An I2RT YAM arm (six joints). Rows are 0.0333 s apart.
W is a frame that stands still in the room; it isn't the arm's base.
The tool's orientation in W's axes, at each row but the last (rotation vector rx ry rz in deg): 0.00 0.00 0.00; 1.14 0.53 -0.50; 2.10 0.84 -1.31; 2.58 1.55 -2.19; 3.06 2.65 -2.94; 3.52 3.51 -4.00; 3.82 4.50 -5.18; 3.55 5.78 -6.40; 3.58 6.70 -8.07
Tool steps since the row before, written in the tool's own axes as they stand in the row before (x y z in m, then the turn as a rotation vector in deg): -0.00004 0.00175 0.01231 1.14 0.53 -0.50; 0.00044 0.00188 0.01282 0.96 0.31 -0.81; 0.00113 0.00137 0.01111 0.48 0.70 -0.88; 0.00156 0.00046 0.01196 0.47 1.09 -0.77; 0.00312 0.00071 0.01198 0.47 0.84 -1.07; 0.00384 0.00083 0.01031 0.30 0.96 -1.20; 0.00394 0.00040 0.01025 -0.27 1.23 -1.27; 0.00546 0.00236 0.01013 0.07 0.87 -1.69; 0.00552 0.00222 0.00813 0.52 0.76 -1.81
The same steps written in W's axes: -0.00004 0.00175 0.01231 1.14 0.53 -0.50; 0.00057 0.00162 0.01285 0.96 0.32 -0.81; 0.00132 0.00093 0.01113 0.48 0.72 -0.86; 0.00189 -0.00014 0.01192 0.49 1.11 -0.73; 0.00369 -0.00010 0.01184 0.47 0.87 -1.05; 0.00449 -0.00009 0.01008 0.30 1.01 -1.16; 0.00472 -0.00066 0.00990 -0.25 1.33 -1.16; 0.00665 0.00107 0.00962 0.00 0.97 -1.64; 0.00666 0.00087 0.00751 0.42 0.81 -1.82
